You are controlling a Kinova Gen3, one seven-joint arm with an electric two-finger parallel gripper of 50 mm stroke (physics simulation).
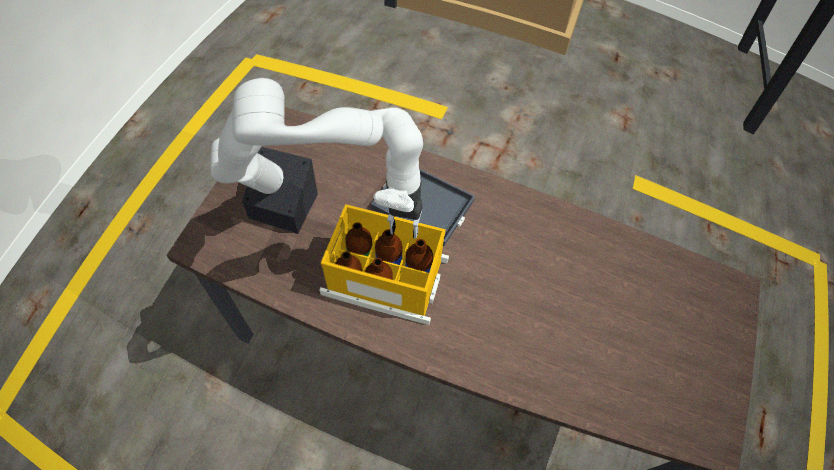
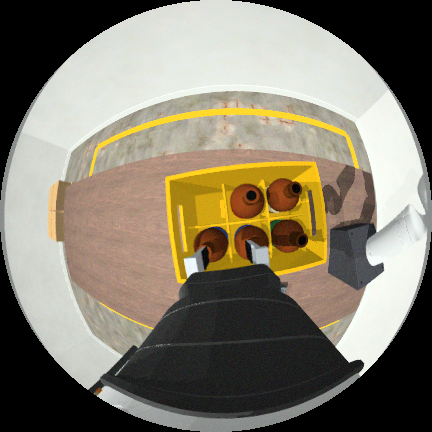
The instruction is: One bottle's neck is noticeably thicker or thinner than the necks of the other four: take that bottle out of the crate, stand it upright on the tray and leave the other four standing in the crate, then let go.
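Pixels of known places: gripper, fingertip midpoint: (image 1: pixel 404 232) (image 2: pixel 226 251); arm's base, link origin: (image 1: pixel 269 178) (image 2: pixel 372 250).
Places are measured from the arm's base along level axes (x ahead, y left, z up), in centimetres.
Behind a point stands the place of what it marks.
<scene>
The yellow crate (image 1: pixel 334 279) @[z -3.4, x 33.0, y -17.8 cm] (image 2: pixel 200 182) @[z -0.9, x 51.9, y -13.6 cm] holds five brown bottles standing upright. Three stand in the row nearer the tray: an end one (image 1: pixel 419 256) @[z -0.7, x 50.2, y -2.7 cm] (image 2: pixel 212 244) @[z 0.2, x 48.5, y -1.9 cm], a middle one (image 1: pixel 388 248) @[z -0.9, x 41.9, y -4.2 cm] (image 2: pixel 251 240) and one towards the robot base (image 1: pixel 358 240) (image 2: pixel 290 235). Two more (image 1: pixel 378 270) @[z 0.9, x 43.2, y -12.0 cm] (image 2: pixel 247 202) @[z 3.0, x 43.0, y -9.7 cm] (image 1: pixel 348 262) @[z 1.4, x 35.4, y -13.7 cm] (image 2: pixel 283 195) @[z -0.5, x 35.5, y -12.1 cm] stand in the other row, beside a vacant compartment. I cannot tell which neck differs. My gripper (image 1: pixel 403 233) @[z 7.3, x 45.6, y -2.6 cm] (image 2: pixel 226 251) @[z 7.3, x 45.6, y -2.6 cm] is open and empty, above the tray-side row, its fingers over the end and middle bottles. The dark tray (image 1: pixel 443 195) @[z -12.8, x 44.7, y 26.3 cm] lies behind the crate, partly hidden by the arm.
White rails (image 1: pixel 373 306) @[z -10.8, x 43.9, y -16.9 cm] edge the crate on the table (image 1: pixel 554 303) @[z -13.3, x 88.6, y 7.6 cm] (image 2: pixel 115 215) @[z -13.3, x 88.7, y -4.8 cm]. The dark robot base block (image 1: pixel 280 198) @[z -2.2, x 6.1, y -3.3 cm] (image 2: pixel 352 255) @[z -1.1, x 11.2, y 0.7 cm] stands beyond the crate's other end. Crate walls and yellow dividers surround the bottles. A wooden box (image 1: pixel 501 26) lies beyond the table.
</scene>
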